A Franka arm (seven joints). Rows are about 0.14 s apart.
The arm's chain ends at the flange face. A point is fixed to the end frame.
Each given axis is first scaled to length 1.
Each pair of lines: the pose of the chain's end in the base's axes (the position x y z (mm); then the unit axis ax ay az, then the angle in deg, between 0 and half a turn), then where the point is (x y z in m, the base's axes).
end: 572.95 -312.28 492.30 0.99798 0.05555 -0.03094 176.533
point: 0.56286 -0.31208 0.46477
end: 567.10 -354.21 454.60 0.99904 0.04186 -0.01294 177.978
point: 0.55801 -0.35302 0.42675
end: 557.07 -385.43 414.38 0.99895 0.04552 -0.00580 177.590
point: 0.54837 -0.38448 0.38640
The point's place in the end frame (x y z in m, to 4 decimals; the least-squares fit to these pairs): -0.0082 -0.0029 0.0280
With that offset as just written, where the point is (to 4 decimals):
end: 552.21 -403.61 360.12 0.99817 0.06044 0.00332 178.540
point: 0.5439 -0.4024 0.3320
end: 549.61 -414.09 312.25 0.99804 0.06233 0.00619 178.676
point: 0.5415 -0.4129 0.2841
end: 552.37 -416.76 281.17 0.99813 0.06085 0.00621 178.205
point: 0.5443 -0.4157 0.2530
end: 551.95 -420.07 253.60 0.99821 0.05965 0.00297 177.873
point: 0.5437 -0.4192 0.2255
